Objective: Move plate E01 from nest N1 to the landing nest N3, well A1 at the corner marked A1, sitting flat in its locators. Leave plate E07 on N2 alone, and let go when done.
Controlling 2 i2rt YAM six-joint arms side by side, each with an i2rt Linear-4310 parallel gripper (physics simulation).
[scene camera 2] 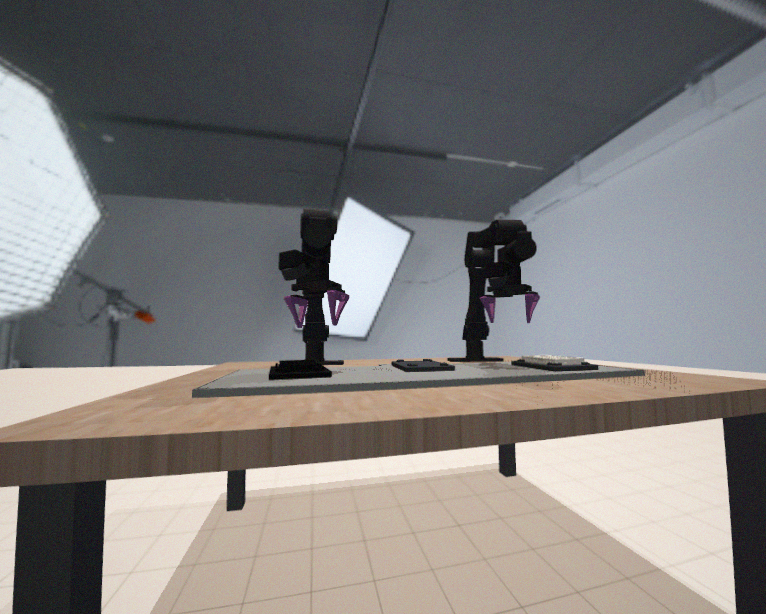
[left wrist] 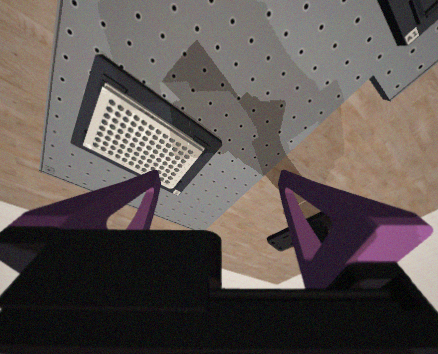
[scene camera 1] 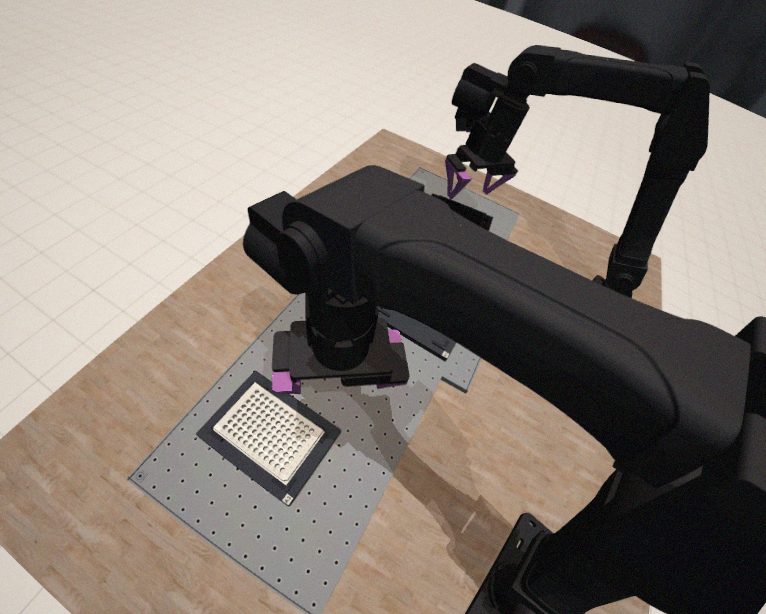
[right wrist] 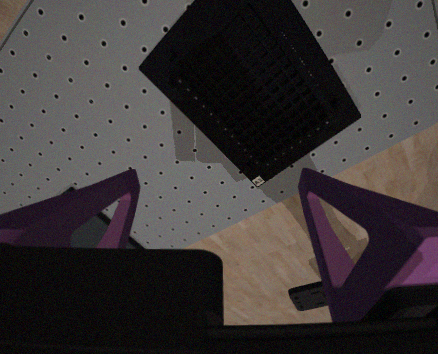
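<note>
A white well plate (scene camera 1: pixel 268 431) (scene camera 2: pixel 553 359) (left wrist: pixel 145 135) sits in a dark nest (scene camera 1: pixel 246 463) (left wrist: pixel 159 106) with a corner label. A black plate (scene camera 1: pixel 469 212) (scene camera 2: pixel 299 367) (right wrist: pixel 255 75) sits at the board's other end; its nest blends in. The middle nest (scene camera 1: pixel 425 333) (scene camera 2: pixel 422 365) (left wrist: pixel 415 15) bears no plate in scene camera 2. Plate and nest numbers are unreadable. My left gripper (scene camera 1: pixel 338 383) (scene camera 2: pixel 510 321) (left wrist: pixel 219 176) is open, pointing down above the board between white plate and middle nest. My right gripper (scene camera 1: pixel 469 193) (scene camera 2: pixel 317 324) (right wrist: pixel 219 177) is open above the black plate's area.
A grey perforated board (scene camera 1: pixel 332 518) (scene camera 2: pixel 223 383) (left wrist: pixel 235 75) (right wrist: pixel 90 110) carries the nests on a wooden table (scene camera 1: pixel 76 466) (scene camera 2: pixel 383 425). The left arm (scene camera 1: pixel 511 313) hides part of the middle nest and black plate in scene camera 1.
</note>
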